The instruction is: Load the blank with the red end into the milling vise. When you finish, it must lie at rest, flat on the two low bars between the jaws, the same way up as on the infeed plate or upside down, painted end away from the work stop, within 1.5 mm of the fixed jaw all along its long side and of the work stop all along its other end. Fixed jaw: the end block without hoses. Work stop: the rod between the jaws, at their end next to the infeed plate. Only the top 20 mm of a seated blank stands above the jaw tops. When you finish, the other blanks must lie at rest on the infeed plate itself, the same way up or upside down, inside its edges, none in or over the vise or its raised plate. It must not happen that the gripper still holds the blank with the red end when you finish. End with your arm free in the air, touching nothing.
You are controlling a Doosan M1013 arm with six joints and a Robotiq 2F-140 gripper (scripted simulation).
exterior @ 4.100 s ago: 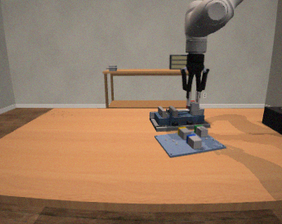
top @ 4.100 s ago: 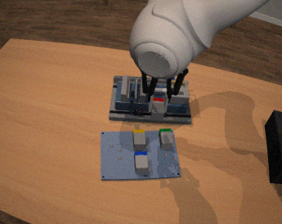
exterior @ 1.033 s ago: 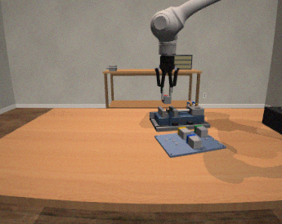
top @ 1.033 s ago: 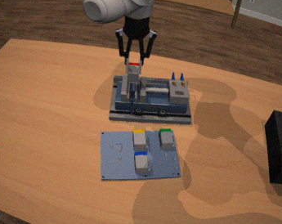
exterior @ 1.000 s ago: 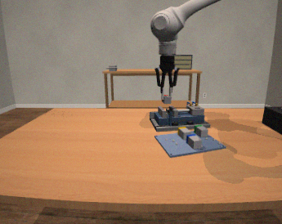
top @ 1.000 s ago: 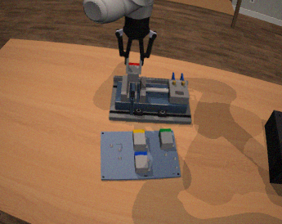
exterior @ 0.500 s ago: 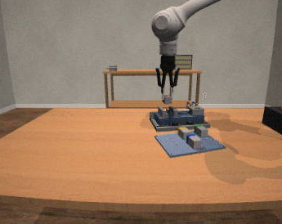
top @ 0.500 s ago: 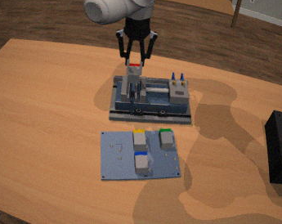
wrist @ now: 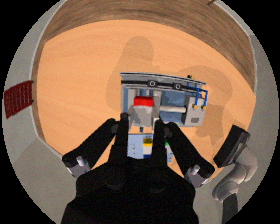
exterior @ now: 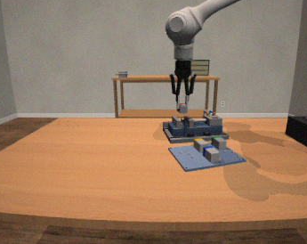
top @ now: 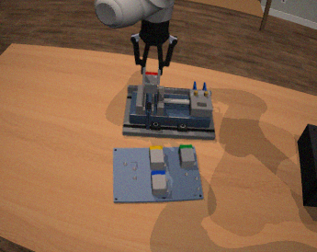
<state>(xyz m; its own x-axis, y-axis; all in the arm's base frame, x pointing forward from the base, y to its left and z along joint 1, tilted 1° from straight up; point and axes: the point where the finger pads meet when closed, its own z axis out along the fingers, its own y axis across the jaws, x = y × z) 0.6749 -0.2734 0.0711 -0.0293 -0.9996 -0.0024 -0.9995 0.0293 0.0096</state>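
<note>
The fixed jaw is 30 mm ahead of my hand, 10 mm to the left of it and 100 mm below it. From my hand the other things lie so: yellow-ended blank 20 mm behind, 200 mm to the left, 150 mm below; milling vise 70 mm behind, 10 mm to the left, 140 mm below; hose block 160 mm behind, 10 mm to the left, 100 mm below.
</note>
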